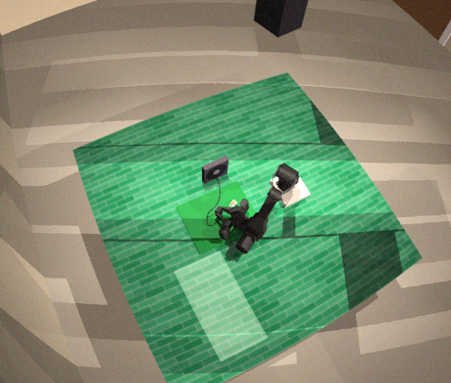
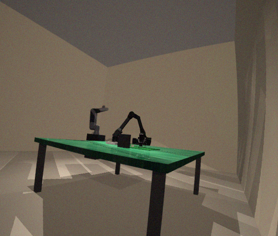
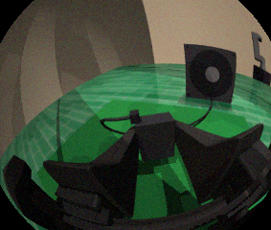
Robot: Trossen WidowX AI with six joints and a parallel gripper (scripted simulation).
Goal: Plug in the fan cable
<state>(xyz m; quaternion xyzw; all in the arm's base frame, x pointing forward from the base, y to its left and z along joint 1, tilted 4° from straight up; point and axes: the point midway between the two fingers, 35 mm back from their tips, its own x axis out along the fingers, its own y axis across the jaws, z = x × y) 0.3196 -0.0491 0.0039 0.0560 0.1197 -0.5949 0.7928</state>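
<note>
The green board lies 6 cm below my gripper tip and 1 cm to the left of it. From my gripper tip the other things lie so: dark fan plug 1 cm to the left, 1 cm below; black fan 15 cm to the right, 11 cm behind, 1 cm above.
</note>
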